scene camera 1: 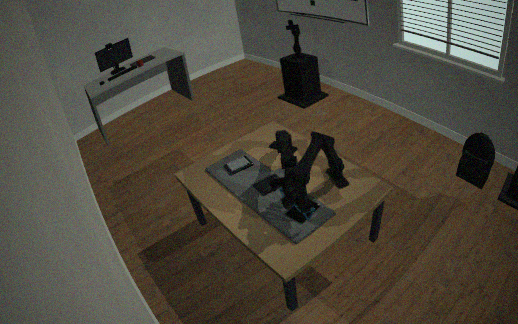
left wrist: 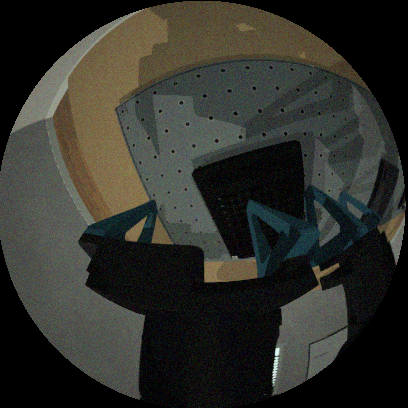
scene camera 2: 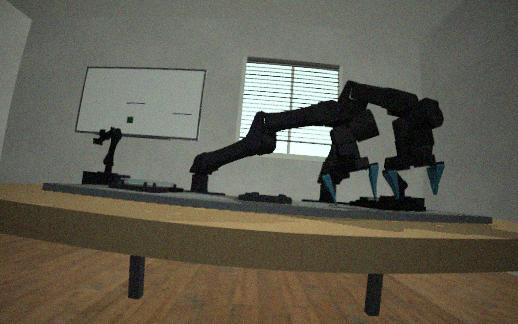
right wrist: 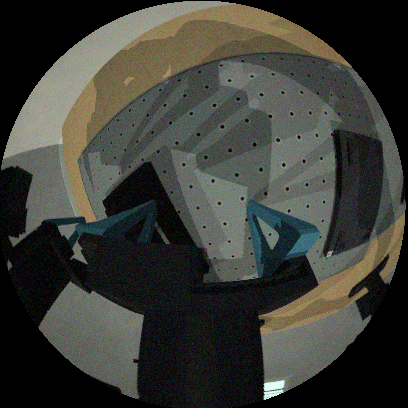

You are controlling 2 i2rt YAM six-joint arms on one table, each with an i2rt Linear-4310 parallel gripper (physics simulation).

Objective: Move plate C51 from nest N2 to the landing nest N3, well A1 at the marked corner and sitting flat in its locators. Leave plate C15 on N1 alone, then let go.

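The pictures show the left gripper, open and touching a black tray, and the right gripper. In the left wrist view, the left gripper and the right gripper are visible. The right wrist view likewise shows the left gripper together with the right gripper.
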